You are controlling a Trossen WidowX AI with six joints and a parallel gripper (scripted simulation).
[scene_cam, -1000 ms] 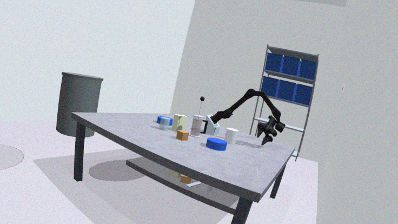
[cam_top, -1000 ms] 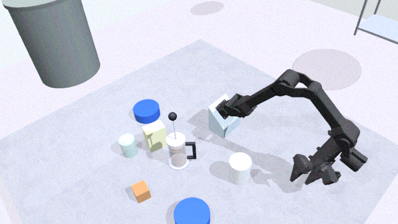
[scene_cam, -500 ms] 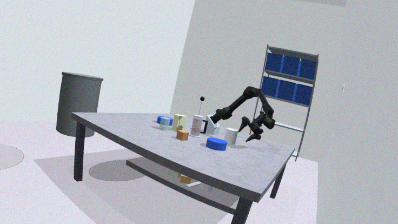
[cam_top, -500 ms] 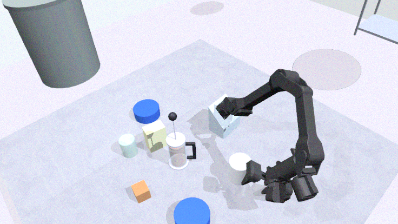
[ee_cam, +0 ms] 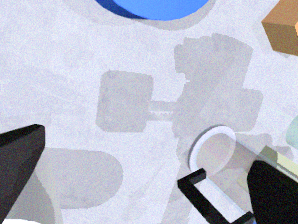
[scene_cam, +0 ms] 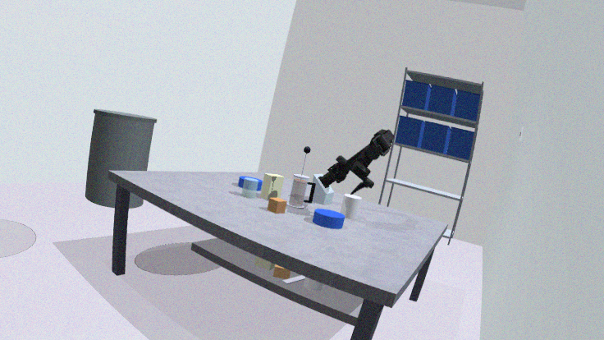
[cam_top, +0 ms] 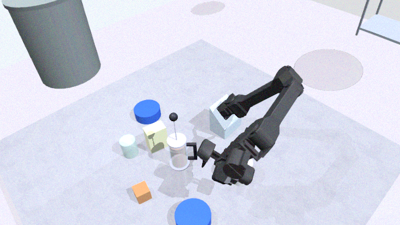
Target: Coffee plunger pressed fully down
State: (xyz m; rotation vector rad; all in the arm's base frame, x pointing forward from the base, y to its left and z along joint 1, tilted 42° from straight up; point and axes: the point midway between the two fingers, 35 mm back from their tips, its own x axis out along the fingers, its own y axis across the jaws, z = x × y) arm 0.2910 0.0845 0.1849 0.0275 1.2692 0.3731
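Now: gripper tip 18 cm to the left of the coffee press, 4 cm past it and 1 cm above it. Also, from my gripper tip: mint cylinder 39 cm to the right, 10 cm below, 6 cm ahead; orange cube 20 cm to the right, 16 cm ahead, 11 cm below.
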